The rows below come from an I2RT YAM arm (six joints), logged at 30 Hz.
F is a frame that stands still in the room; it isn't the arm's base.
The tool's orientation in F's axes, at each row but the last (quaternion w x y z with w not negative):
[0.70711 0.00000 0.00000 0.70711]
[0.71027 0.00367 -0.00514 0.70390]
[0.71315 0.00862 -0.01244 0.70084]
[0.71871 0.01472 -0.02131 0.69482]
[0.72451 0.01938 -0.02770 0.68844]
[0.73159 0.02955 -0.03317 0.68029]
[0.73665 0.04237 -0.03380 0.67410]
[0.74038 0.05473 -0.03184 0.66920]
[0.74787 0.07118 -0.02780 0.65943]
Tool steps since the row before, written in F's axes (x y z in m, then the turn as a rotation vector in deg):
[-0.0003 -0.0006 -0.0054 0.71 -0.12 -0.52]
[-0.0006 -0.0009 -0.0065 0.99 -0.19 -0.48]
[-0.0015 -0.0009 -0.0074 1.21 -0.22 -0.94]
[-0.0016 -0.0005 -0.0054 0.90 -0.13 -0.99]
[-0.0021 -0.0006 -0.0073 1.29 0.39 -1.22]
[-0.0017 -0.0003 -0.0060 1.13 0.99 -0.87]
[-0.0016 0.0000 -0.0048 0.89 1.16 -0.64]
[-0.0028 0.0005 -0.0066 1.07 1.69 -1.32]
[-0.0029 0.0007 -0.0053 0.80 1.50 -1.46]
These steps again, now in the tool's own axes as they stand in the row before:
[-0.0006 0.0003 -0.0054 -0.12 -0.71 -0.52]
[-0.0010 0.0006 -0.0065 -0.19 -0.99 -0.48]
[-0.0011 0.0015 -0.0074 -0.23 -1.21 -0.94]
[-0.0008 0.0016 -0.0054 -0.15 -0.90 -0.99]
[-0.0012 0.0021 -0.0072 0.37 -1.26 -1.26]
[-0.0010 0.0017 -0.0059 0.99 -1.05 -0.96]
[-0.0007 0.0015 -0.0048 1.16 -0.80 -0.75]
[-0.0006 0.0026 -0.0067 1.62 -0.95 -1.49]
[-0.0004 0.0026 -0.0055 1.38 -0.71 -1.62]

